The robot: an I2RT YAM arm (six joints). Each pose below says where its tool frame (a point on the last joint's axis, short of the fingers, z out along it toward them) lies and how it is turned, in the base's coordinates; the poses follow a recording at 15 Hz.
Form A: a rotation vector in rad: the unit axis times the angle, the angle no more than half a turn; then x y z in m.
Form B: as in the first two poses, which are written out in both.
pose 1, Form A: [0.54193, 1.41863, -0.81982, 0.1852, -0.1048, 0.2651]
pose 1, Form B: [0.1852, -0.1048, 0.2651, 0.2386, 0.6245, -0.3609, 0.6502]
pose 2, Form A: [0.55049, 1.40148, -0.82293, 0.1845, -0.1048, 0.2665]
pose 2, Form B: [0.1845, -0.1048, 0.2665, 0.2427, 0.6179, -0.3628, 0.6540]
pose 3, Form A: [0.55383, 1.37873, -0.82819, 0.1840, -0.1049, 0.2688]
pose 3, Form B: [0.1840, -0.1049, 0.2688, 0.2447, 0.6092, -0.3659, 0.6596]
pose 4, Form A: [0.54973, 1.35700, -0.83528, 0.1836, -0.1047, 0.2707]
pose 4, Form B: [0.1836, -0.1047, 0.2707, 0.2435, 0.6010, -0.3699, 0.6654]
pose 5, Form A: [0.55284, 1.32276, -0.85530, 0.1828, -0.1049, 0.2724]
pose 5, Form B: [0.1828, -0.1049, 0.2724, 0.2454, 0.5872, -0.3797, 0.6714]
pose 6, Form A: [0.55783, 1.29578, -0.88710, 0.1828, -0.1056, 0.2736]
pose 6, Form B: [0.1828, -0.1056, 0.2736, 0.2477, 0.5755, -0.3940, 0.6725]
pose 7, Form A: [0.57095, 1.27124, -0.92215, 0.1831, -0.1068, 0.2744]
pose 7, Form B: [0.1831, -0.1068, 0.2744, 0.2534, 0.5642, -0.4093, 0.6708]
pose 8, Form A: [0.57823, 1.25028, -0.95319, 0.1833, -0.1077, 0.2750]
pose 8, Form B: [0.1833, -0.1077, 0.2750, 0.2565, 0.5546, -0.4228, 0.6693]
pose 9, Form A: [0.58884, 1.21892, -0.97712, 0.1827, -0.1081, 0.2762]
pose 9, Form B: [0.1827, -0.1081, 0.2762, 0.2614, 0.5411, -0.4338, 0.6714]
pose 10, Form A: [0.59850, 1.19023, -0.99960, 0.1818, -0.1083, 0.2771]
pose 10, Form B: [0.1818, -0.1083, 0.2771, 0.2658, 0.5287, -0.4440, 0.6728]
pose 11, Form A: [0.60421, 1.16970, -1.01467, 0.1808, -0.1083, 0.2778]
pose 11, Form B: [0.1808, -0.1083, 0.2778, 0.2685, 0.5198, -0.4509, 0.6741]
